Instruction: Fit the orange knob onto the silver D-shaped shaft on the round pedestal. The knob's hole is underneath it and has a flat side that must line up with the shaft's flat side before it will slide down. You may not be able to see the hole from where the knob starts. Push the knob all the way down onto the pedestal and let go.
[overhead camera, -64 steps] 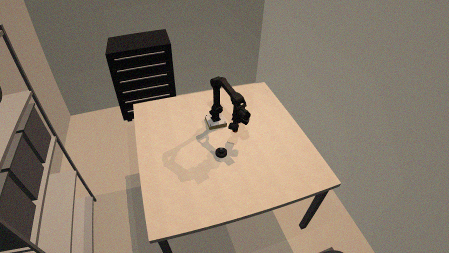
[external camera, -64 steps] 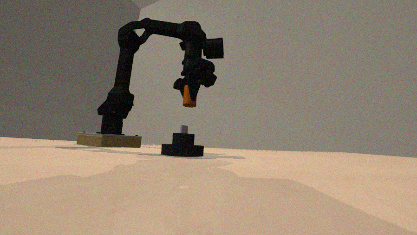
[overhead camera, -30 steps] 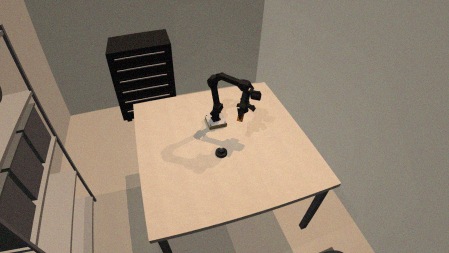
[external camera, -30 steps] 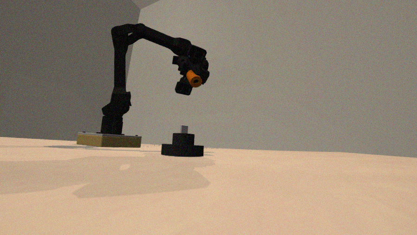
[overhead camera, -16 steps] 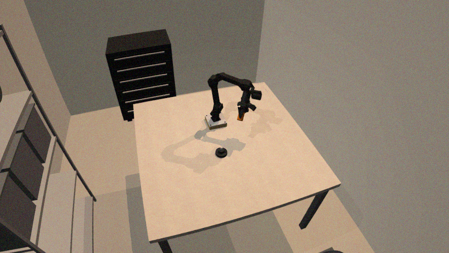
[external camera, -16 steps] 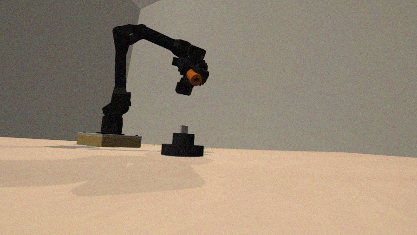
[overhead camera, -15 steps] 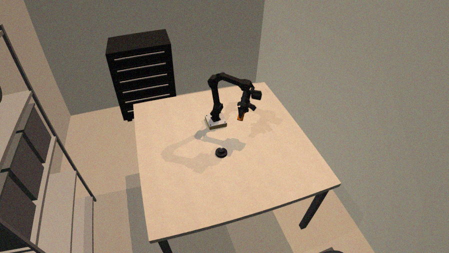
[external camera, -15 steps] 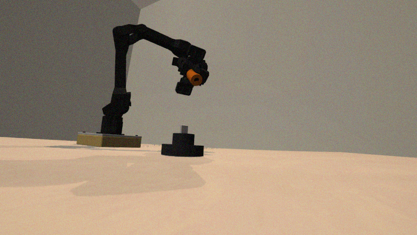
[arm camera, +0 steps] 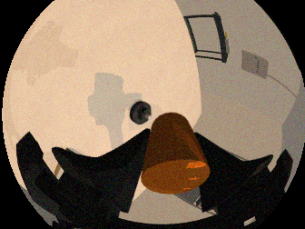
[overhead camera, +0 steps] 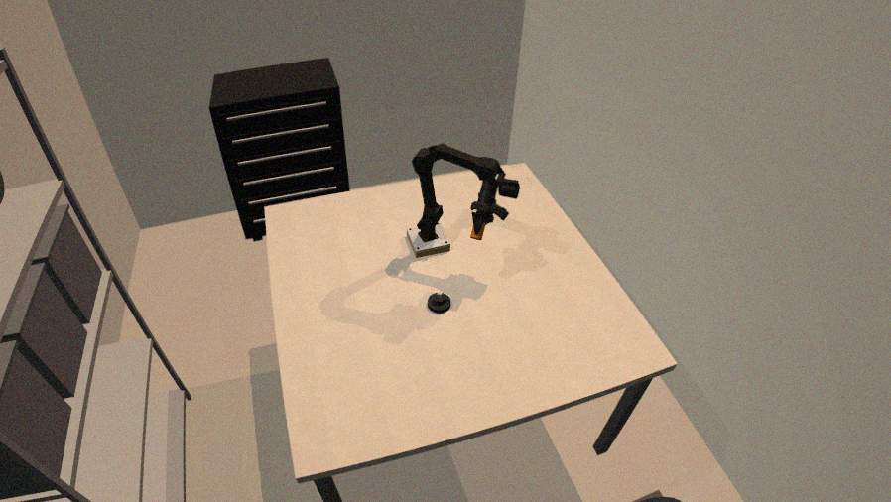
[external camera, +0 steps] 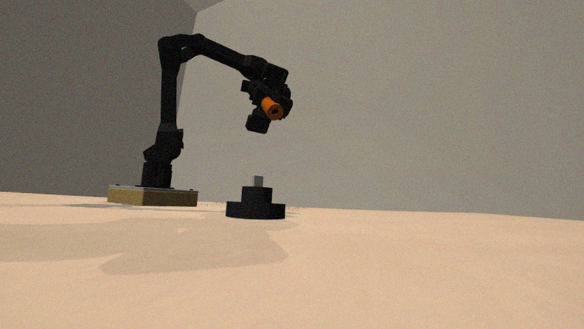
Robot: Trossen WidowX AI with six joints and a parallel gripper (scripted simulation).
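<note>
The black round pedestal is 210 mm below my gripper tip, 160 mm to the right of it and 40 mm ahead of it. Round my gripper tip: orange knob (20 mm to the left, 20 mm behind, 20 mm above).
</note>
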